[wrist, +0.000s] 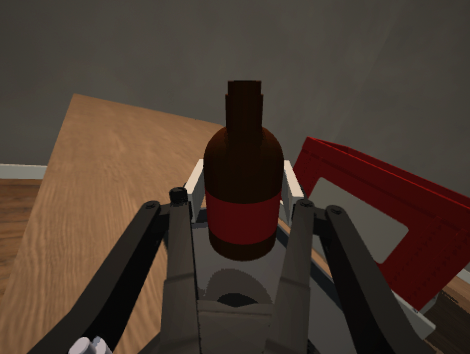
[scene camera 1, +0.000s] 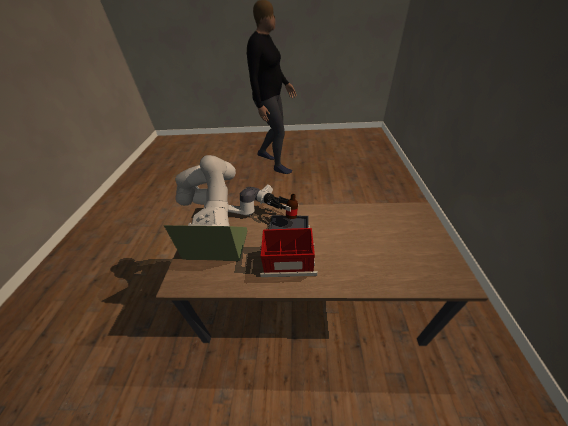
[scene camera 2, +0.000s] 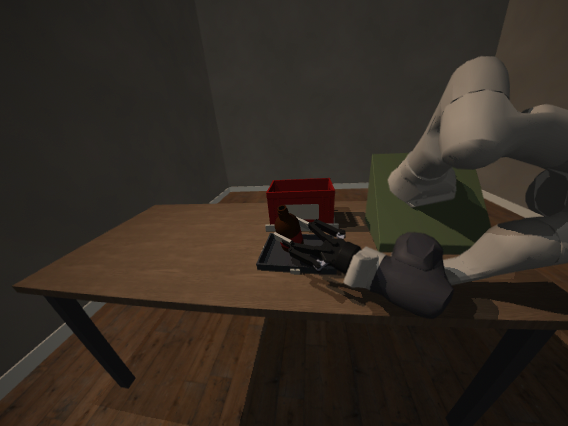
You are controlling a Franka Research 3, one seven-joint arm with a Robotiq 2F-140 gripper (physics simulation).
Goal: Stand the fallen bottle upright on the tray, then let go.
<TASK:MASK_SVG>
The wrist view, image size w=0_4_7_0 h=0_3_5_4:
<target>my gripper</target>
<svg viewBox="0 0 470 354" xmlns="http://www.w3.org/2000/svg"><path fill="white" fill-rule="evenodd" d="M27 353L112 354L125 330L165 232L169 230L167 274L163 284L161 329L137 354L320 354L308 339L311 294L309 284L313 234L319 236L357 354L434 354L414 331L347 212L337 205L329 205L326 209L315 207L314 203L308 200L303 186L298 183L289 160L284 160L281 197L288 226L291 226L275 303L254 303L241 307L232 307L217 301L199 300L192 223L196 223L205 196L203 159L199 159L189 180L183 187L175 187L169 191L171 203L160 205L159 201L152 200L140 207L70 312Z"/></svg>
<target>brown bottle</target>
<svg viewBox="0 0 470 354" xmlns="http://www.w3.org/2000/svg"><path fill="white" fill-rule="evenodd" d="M236 80L228 81L228 94L225 94L226 126L213 135L206 146L203 156L209 241L212 248L218 254L230 260L252 261L268 254L275 244L284 172L284 155L276 137L269 130L262 127L263 94L261 94L261 81Z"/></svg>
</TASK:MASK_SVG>
